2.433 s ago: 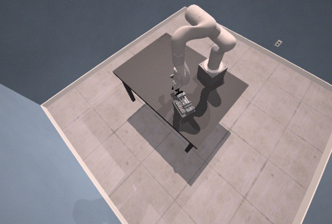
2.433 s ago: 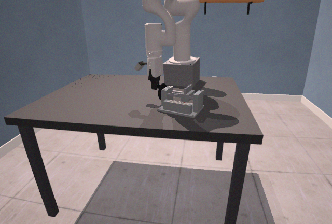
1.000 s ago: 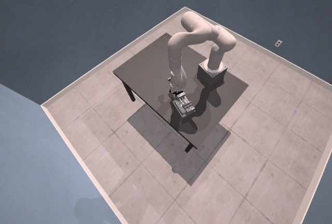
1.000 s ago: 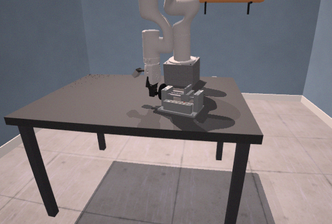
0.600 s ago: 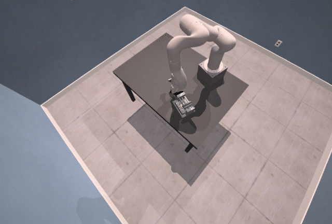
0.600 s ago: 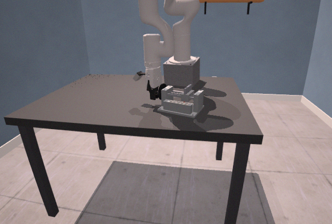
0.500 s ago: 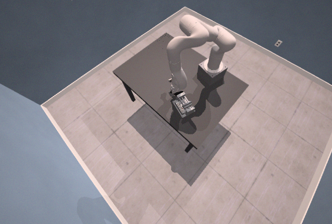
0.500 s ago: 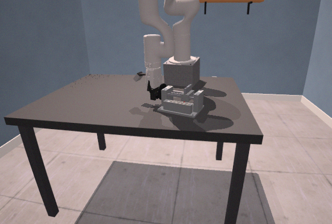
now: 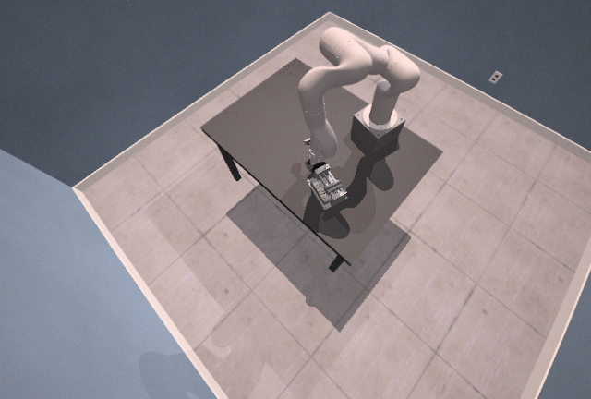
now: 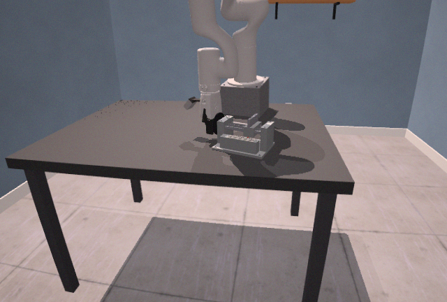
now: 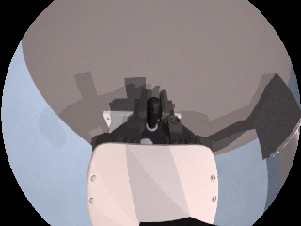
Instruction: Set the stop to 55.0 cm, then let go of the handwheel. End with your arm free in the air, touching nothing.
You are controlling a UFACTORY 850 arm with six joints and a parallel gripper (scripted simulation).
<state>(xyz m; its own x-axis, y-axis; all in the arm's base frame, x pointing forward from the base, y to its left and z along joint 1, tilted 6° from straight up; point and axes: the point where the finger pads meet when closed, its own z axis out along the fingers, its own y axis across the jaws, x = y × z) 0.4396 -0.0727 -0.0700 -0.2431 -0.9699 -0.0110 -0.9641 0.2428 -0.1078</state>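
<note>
The black handwheel lies 20 mm to the left of my hand, 10 mm ahead of it and 10 mm above it. From my hand the other things lie so: dark handle (10 mm to the left); then grey stop fixture (170 mm to the left, 60 mm ahead, 40 mm above).
</note>
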